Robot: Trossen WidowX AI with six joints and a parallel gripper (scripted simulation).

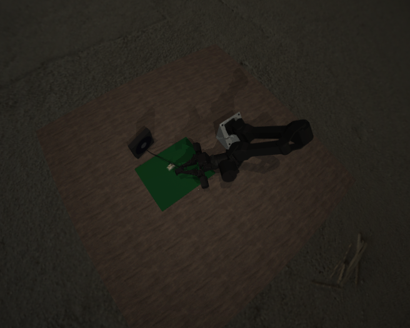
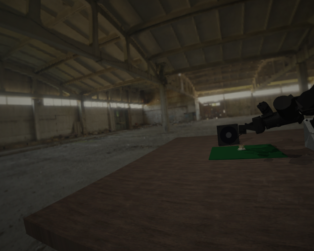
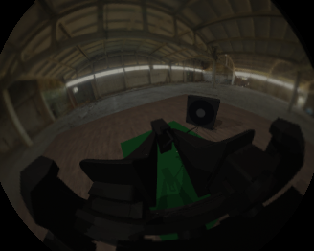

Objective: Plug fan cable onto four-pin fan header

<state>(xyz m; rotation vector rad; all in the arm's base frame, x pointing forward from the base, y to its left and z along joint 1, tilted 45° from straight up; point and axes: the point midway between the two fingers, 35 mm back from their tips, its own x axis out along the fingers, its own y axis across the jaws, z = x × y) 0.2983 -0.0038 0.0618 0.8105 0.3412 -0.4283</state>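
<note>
Right now my gripper tip is 13 cm above the green board and 4 cm to the left of it. Also, from my gripper tip: black plug: 1 cm below, 1 cm ahead; then black fan: 22 cm to the right, 6 cm below, 5 cm ahead; then pale four-pin fan header: 12 cm below, 7 cm to the right, 1 cm ahead.
</note>
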